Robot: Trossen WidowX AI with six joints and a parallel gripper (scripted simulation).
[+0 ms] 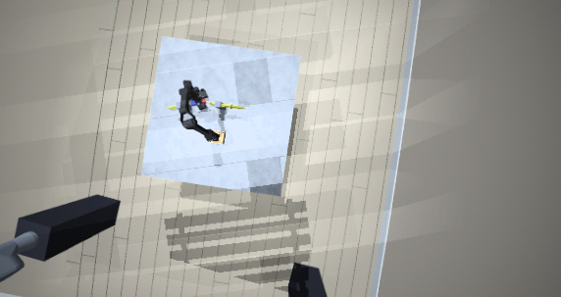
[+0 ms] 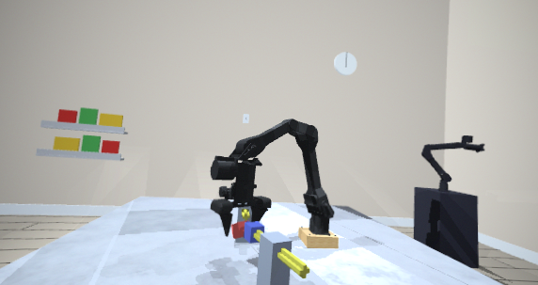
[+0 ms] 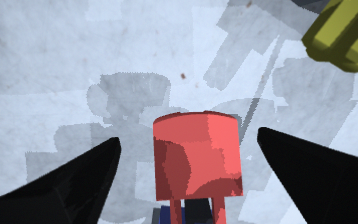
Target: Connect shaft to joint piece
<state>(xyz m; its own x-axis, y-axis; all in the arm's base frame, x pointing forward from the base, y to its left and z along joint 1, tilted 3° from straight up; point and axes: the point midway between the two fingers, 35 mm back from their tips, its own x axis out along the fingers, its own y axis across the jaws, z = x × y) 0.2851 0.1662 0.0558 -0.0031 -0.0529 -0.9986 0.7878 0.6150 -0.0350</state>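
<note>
Now: the red joint piece 10 mm above my gripper tip.
</note>
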